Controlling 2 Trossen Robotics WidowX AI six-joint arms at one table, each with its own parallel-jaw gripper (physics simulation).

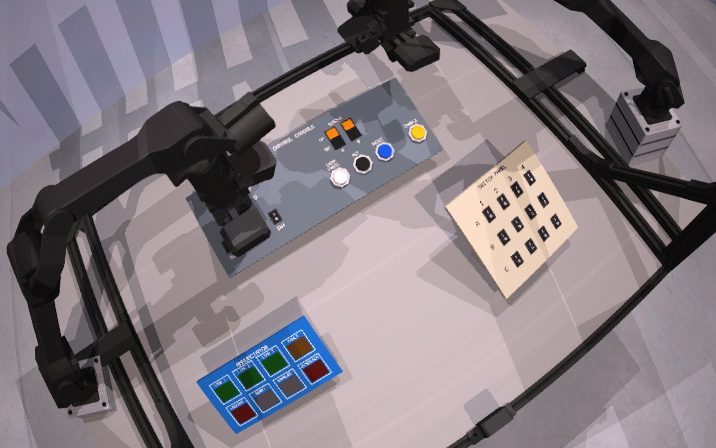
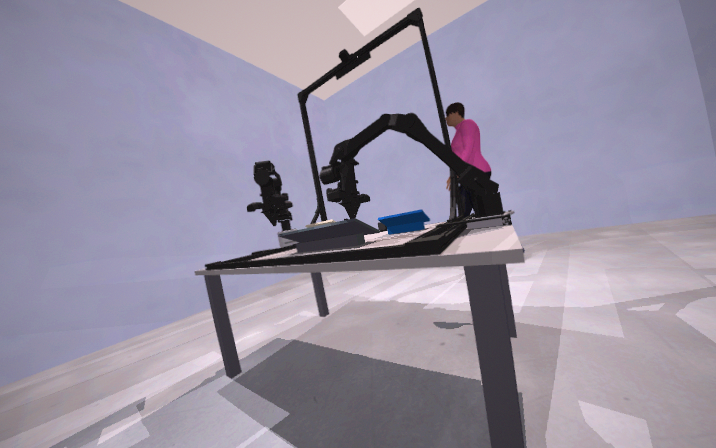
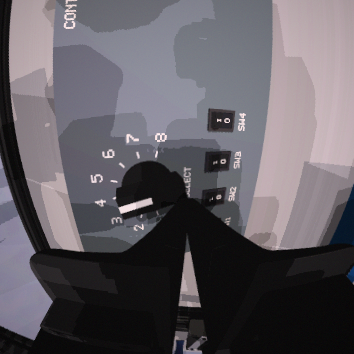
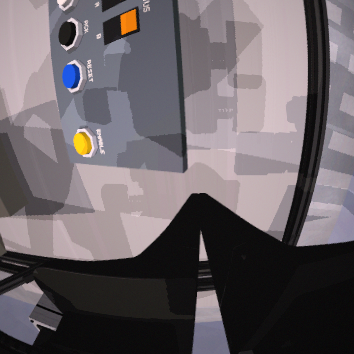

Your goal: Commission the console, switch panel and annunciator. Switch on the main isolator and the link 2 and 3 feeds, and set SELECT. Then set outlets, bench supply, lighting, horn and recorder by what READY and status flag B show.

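Places are measured from the left arm's base along level axes (x up, y left, z back), in centimetres.
Pixels of known places: left gripper, fingertip midpoint: (image 1: 237,213) (image 3: 185,204); right gripper, fingertip midpoint: (image 1: 393,60) (image 2: 274,226) (image 4: 197,199); left arm's base at its link origin: (image 1: 83,386) (image 2: 490,215); right arm's base at its link origin: (image 1: 652,108) (image 2: 286,230) (image 4: 52,332).
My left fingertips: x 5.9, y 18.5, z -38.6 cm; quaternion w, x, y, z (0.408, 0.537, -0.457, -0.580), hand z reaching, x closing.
For each thing: its top centre in the pictures, then the offset to it from my left fingertips. "spot": a spot on its surface instead. Level surfaces: height alone.
- grey console at its top centre: (image 1: 307,155) (image 2: 321,223) dx +1.4, dy +4.9, dz -13.2 cm
- SELECT dial at its top centre: (image 3: 142,206) dx +1.4, dy +2.3, dz +0.1 cm
- SW2 at its top centre: (image 3: 215,200) dx -2.6, dy -2.4, dz +0.4 cm
- Status flag B at a spot on its surface: (image 4: 129,21) (image 1: 347,123) spot: dx -0.5, dy +9.7, dz -21.0 cm
- annunciator's at its top centre: (image 1: 259,368) (image 2: 401,213) dx -0.5, dy -24.5, dz +3.0 cm
- READY window at its top centre: (image 1: 265,399) dx -3.4, dy -28.6, dz +4.2 cm
- yellow ENABLE at its top centre: (image 4: 78,144) (image 1: 418,130) dx -2.0, dy +5.4, dz -31.6 cm
- table at its surface level: dx -8.6 cm
The grey console (image 1: 311,200) (image 2: 327,229) (image 3: 150,90) (image 4: 150,135) lies tilted. My left gripper (image 3: 185,204) (image 2: 352,216) is shut and empty above it, between the SELECT dial (image 3: 145,182), whose white bar points near 3, and SW2 (image 3: 215,197); SW1 is mostly hidden. My right gripper (image 4: 197,199) (image 1: 415,55) is shut and empty, past the console's ENABLE end. Status flag B (image 4: 129,21) (image 1: 350,128) is orange on the half by the STATUS label. The annunciator's (image 1: 305,323) (image 2: 403,219) READY window (image 1: 265,400) is grey. Switch positions on the cream switch panel (image 1: 493,258) are too small to tell.
White, black ACK, blue RESET and yellow ENABLE (image 1: 417,132) (image 4: 83,143) buttons stand along the console. Black frame rails (image 1: 559,126) border the table (image 1: 390,316). A person in pink (image 2: 469,142) stands behind the left arm's base.
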